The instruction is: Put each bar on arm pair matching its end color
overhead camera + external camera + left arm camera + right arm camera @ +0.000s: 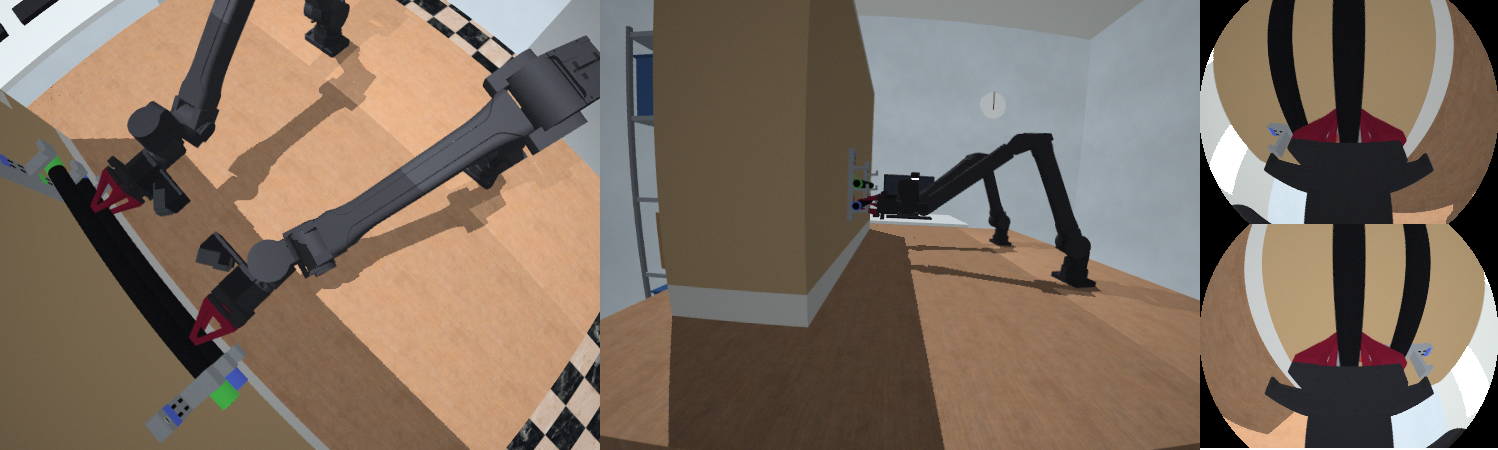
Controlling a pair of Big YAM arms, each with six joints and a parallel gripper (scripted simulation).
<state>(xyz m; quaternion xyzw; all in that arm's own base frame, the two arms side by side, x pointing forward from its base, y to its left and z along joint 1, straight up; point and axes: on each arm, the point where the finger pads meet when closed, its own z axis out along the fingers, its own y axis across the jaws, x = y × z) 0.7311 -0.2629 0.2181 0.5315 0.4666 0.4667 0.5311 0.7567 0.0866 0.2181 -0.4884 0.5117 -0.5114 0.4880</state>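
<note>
The blue-ended bar lies 150 mm to the left of my right hand. Also, from my right hand: brown wall (190 mm ahead, 170 mm to the left, 230 mm above); then green-ended bar (150 mm to the left, 80 mm above).
</note>
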